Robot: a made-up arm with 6 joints.
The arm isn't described. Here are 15 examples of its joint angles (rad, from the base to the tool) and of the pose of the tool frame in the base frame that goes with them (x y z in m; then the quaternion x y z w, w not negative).
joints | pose
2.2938 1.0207 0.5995 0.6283 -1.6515 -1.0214 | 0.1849 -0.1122 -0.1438 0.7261 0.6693 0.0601 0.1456
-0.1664 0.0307 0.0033 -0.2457 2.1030 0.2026 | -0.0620 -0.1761 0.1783 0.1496 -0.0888 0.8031 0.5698
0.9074 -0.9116 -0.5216 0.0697 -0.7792 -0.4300 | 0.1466 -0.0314 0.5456 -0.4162 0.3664 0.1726 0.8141
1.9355 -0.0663 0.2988 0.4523 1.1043 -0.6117 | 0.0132 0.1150 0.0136 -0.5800 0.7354 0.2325 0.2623
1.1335 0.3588 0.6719 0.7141 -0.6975 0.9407 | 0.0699 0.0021 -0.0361 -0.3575 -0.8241 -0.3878 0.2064
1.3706 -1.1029 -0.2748 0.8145 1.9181 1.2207 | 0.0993 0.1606 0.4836 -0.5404 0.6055 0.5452 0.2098
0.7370 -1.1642 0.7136 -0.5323 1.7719 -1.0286 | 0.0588 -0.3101 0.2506 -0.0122 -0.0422 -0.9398 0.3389
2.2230 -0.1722 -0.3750 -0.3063 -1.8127 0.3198 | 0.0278 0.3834 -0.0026 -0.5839 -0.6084 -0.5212 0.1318
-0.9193 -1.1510 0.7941 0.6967 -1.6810 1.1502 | 0.0851 -0.2366 -0.2734 0.6422 0.0720 -0.7499 0.1417
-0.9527 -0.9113 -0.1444 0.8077 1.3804 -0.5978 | 0.0084 -0.4318 -0.1727 -0.2784 -0.1182 0.9349 0.1858
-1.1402 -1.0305 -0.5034 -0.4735 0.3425 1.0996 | 0.1811 -0.5380 -0.2701 0.5146 0.1828 0.3143 0.7765
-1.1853 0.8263 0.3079 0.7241 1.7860 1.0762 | 0.1201 -0.0987 0.1820 0.2697 0.1413 0.0114 0.9525
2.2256 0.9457 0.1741 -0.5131 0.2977 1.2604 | 0.1166 -0.0145 -0.1789 -0.4444 -0.7419 -0.2753 0.4199
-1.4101 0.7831 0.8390 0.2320 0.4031 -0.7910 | 0.1989 -0.0561 0.0628 0.3601 -0.1842 0.0312 0.9140
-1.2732 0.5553 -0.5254 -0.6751 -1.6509 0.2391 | -0.0528 -0.3659 0.0494 0.3082 0.7674 -0.5232 0.2059
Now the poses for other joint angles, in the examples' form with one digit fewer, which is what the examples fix.
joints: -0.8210 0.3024 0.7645 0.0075 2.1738 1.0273
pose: 0.068 -0.054 -0.011 0.144 -0.354 0.225 0.896
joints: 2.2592 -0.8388 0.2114 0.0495 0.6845 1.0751
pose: 0.082 0.325 0.197 -0.814 0.224 0.092 0.528
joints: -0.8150 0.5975 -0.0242 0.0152 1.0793 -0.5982
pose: 0.045 -0.152 0.189 0.393 -0.182 0.531 0.729
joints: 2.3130 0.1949 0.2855 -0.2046 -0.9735 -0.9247
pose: 0.012 0.140 -0.008 -0.839 -0.114 0.032 0.531
